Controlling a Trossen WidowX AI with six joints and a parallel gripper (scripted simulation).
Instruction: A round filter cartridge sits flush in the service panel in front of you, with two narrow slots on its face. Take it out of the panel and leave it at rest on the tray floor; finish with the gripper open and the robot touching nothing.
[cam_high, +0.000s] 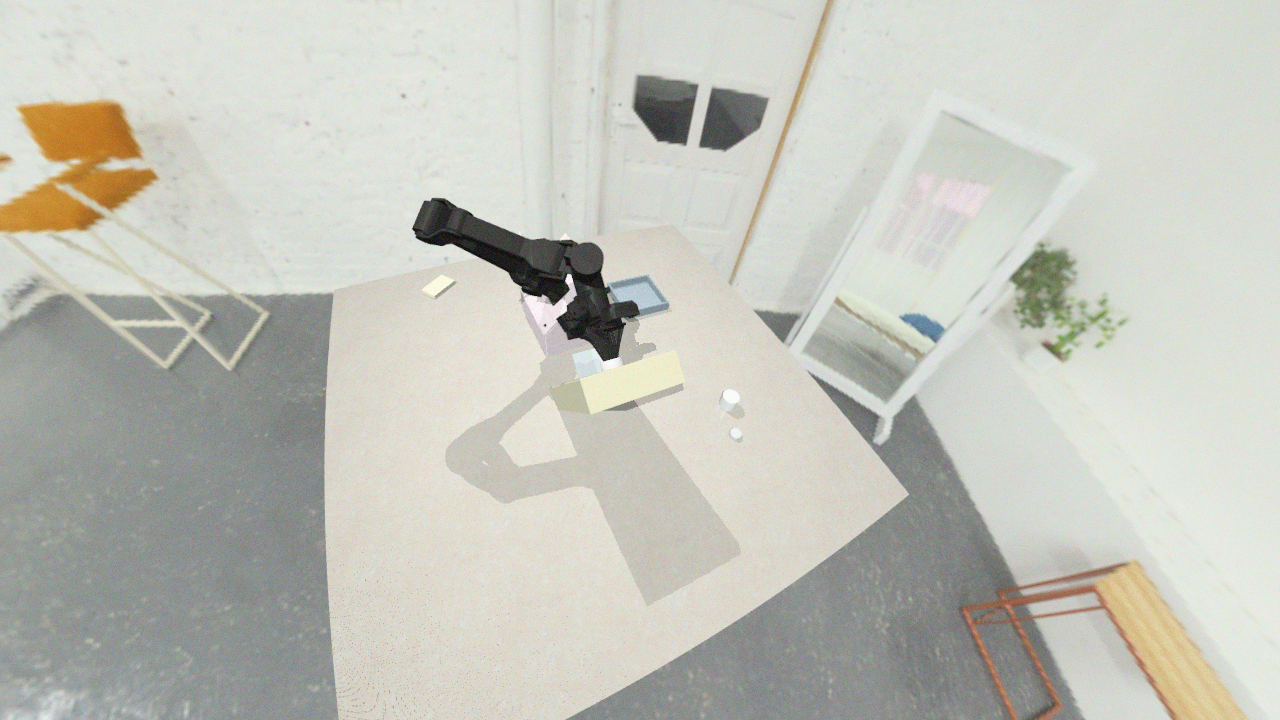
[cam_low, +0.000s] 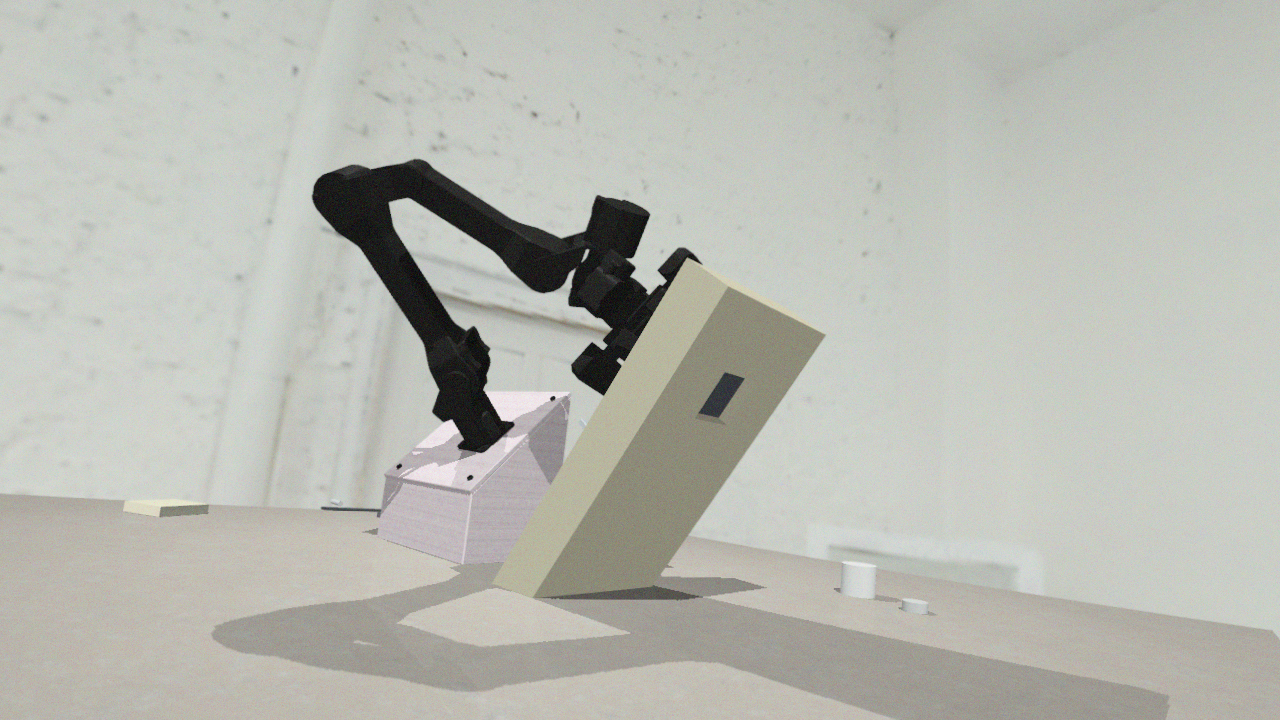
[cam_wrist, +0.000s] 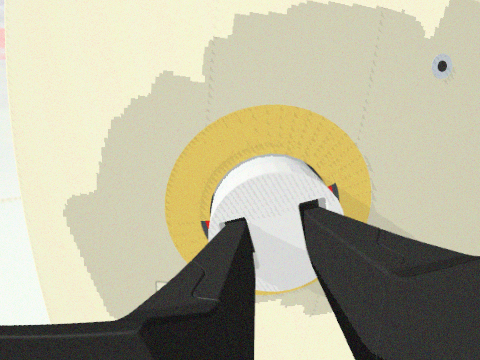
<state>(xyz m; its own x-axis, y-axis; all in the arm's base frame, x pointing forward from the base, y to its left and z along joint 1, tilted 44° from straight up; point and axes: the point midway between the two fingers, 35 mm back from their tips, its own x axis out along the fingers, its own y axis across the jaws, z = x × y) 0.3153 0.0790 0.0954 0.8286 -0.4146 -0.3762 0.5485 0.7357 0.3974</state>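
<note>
The cream service panel lies 2 cm behind my gripper tip and 9 cm below it. The rest, counted from my gripper tip: cream pad (68 cm behind, 29 cm to the right, 24 cm below); then white filter cartridge (1 cm ahead, 1 cm below); then blue tray (39 cm behind, 30 cm to the left, 24 cm below).
</note>
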